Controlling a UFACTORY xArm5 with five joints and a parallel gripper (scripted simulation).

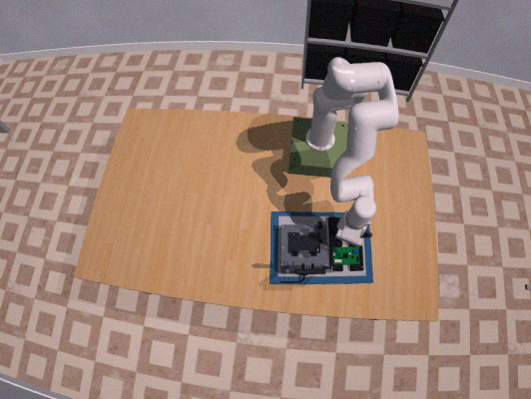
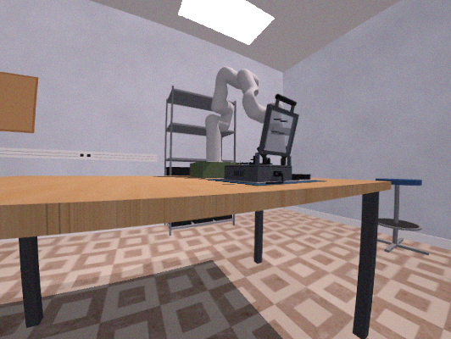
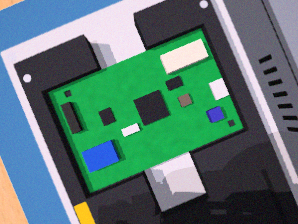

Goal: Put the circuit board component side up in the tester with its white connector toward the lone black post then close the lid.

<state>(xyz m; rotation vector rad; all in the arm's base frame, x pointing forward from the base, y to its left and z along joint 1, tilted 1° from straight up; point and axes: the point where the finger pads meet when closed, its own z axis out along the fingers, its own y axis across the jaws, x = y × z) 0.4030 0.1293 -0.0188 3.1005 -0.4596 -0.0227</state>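
The green circuit board lies 8 cm ahead of my hand, 5 cm below it and 1 cm to the left of it. The rest, counted from my hand: tester lid 18 cm ahead, 15 cm to the right, 11 cm above; tester 12 cm to the right, 8 cm ahead, 4 cm above.
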